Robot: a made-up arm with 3 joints.
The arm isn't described. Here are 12 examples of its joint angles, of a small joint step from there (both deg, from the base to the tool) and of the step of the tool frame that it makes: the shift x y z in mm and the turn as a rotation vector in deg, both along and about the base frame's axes.
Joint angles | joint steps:
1: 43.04 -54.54 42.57 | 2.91 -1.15 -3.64
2: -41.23 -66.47 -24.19 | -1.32 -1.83 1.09
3: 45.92 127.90 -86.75 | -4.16 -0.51 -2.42
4: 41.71 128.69 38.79 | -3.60 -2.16 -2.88
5: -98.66 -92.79 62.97 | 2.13 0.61 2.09
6: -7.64 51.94 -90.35 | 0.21 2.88 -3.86
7: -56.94 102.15 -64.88 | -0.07 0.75 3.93
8: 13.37 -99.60 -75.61 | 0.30 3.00 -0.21
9: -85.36 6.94 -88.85 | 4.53 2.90 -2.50
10: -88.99 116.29 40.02 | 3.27 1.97 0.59
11: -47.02 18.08 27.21 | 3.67 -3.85 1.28
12: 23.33 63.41 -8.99 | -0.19 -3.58 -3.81
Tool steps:
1: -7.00 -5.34 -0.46 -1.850 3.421 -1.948
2: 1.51 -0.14 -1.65 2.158 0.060 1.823
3: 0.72 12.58 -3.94 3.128 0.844 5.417
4: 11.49 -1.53 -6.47 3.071 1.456 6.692
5: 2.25 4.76 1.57 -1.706 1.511 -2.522
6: 4.19 0.42 5.28 2.822 1.019 -1.695
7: 2.28 0.57 -7.61 -4.127 -0.088 -1.150
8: -6.00 3.20 -0.18 -0.582 -1.196 -2.858
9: -1.58 8.34 5.51 -4.877 0.701 -2.846
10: 4.20 -7.31 -3.45 -4.045 -0.429 -3.486
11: 4.54 -4.23 -3.22 -1.592 -2.771 0.417
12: -3.73 11.15 -3.18 3.835 2.283 4.807
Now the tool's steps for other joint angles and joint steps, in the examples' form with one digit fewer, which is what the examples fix.
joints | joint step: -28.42 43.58 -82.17 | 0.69 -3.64 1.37
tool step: -4.5 -4.0 -2.3 -0.65 -1.19 2.59
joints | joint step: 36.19 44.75 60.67 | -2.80 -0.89 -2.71
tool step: 5.1 4.8 -9.9 4.48 2.11 3.38
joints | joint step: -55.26 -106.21 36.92 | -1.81 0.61 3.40
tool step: -2.5 4.9 6.0 2.61 3.00 -1.26
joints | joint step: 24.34 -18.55 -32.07 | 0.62 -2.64 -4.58
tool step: -8.9 -1.4 7.3 1.09 5.54 1.71
